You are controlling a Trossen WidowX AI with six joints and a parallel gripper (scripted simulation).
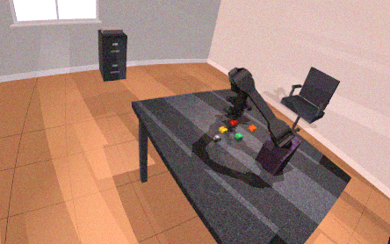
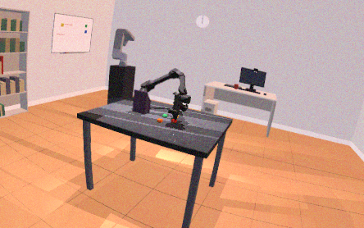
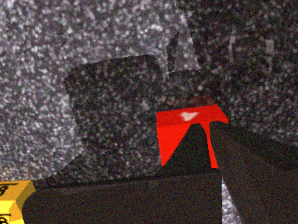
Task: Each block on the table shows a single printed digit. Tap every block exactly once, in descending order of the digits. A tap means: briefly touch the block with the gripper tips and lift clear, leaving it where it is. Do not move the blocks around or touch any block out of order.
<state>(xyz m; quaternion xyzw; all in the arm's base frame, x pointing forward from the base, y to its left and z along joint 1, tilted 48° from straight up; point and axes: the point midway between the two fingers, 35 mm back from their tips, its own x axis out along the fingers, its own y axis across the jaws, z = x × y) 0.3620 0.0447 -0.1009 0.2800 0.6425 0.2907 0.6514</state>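
The red block lies 1 cm behind my gripper tip, 1 cm to the left of it and 1 cm below it. The rest, counted from my gripper tip: yellow block: 5 cm behind, 12 cm to the left, 1 cm below; green block: 12 cm behind, 7 cm to the left, 1 cm below; orange block: 10 cm behind, 8 cm to the right, 1 cm below.
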